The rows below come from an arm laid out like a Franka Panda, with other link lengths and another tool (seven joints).
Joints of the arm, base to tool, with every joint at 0 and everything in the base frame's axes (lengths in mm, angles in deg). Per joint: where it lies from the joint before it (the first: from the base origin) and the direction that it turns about. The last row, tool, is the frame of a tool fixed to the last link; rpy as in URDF.
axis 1: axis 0 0 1 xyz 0.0 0.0 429.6
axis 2: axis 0 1 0 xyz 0.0 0.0 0.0
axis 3: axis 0 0 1 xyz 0.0 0.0 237.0
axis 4: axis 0 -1 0 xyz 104.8 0.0 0.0
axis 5: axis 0 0 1 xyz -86.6 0.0 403.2
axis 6: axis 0 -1 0 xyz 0.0 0.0 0.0
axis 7: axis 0 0 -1 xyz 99.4 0.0 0.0
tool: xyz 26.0 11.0 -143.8 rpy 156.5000 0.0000 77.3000
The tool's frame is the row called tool.
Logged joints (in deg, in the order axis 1, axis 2, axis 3, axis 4, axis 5, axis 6, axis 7), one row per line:
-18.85 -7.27 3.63 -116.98 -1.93 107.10 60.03
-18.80 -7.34 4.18 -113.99 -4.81 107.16 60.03
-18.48 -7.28 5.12 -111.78 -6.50 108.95 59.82
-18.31 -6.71 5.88 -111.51 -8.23 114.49 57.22
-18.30 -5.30 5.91 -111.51 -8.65 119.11 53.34
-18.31 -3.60 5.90 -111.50 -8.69 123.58 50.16
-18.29 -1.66 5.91 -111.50 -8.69 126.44 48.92
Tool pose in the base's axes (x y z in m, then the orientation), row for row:
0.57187 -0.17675 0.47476 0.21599 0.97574 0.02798 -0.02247
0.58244 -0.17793 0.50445 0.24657 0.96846 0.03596 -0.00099
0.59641 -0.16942 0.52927 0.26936 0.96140 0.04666 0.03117
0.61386 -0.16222 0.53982 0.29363 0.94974 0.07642 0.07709
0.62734 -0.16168 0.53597 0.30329 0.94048 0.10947 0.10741
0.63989 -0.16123 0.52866 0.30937 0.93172 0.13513 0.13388
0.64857 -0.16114 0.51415 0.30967 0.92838 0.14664 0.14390
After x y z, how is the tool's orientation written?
As a quaternion, w x y z.
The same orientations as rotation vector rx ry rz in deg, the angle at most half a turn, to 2 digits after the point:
154.95 4.44 -3.57
151.35 5.62 -0.15
148.49 7.21 4.81
144.91 11.66 11.76
142.80 16.62 16.31
141.05 20.46 20.27
140.52 22.20 21.78

